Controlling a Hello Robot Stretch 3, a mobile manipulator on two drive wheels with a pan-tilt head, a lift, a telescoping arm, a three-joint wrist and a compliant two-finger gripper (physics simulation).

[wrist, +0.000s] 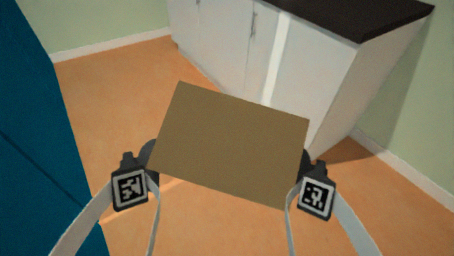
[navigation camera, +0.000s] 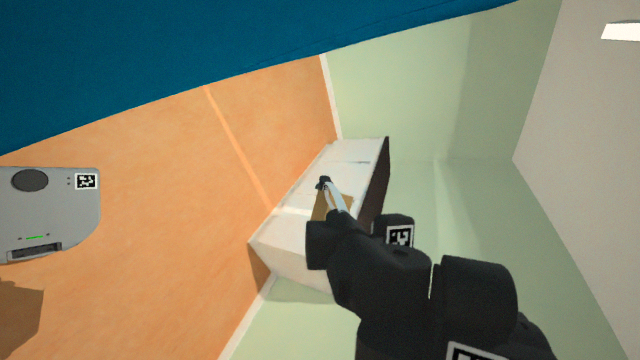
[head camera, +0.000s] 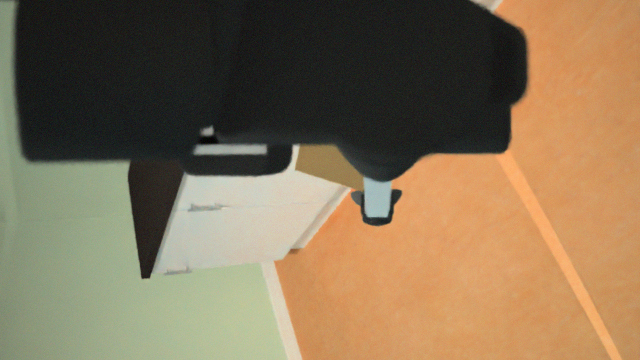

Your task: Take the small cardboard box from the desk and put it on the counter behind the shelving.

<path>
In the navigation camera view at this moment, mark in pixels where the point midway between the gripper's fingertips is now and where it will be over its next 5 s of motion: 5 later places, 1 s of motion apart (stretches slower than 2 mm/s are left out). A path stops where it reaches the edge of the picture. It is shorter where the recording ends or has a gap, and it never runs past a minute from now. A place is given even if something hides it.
The gripper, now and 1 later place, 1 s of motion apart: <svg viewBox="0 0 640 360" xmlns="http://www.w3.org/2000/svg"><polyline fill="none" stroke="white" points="322,209 312,271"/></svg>
</path>
